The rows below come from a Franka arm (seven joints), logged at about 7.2 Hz.
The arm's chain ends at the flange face. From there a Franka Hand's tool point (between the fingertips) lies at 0.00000 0.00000 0.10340 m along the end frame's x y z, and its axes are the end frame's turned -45 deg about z.
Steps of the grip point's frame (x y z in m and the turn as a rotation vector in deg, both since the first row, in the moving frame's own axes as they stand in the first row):
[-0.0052, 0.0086, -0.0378, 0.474, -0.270, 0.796]
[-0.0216, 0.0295, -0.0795, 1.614, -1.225, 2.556]
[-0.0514, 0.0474, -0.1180, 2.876, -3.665, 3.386]
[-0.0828, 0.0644, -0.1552, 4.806, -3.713, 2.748]
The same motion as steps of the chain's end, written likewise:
[0.0034, 0.0100, -0.0378, 0.144, -0.526, 0.796]
[0.0092, 0.0367, -0.0794, 0.275, -2.007, 2.556]
[0.0055, 0.0691, -0.1177, -0.558, -4.625, 3.386]
[-0.0022, 0.1057, -0.1546, 0.773, -6.024, 2.748]

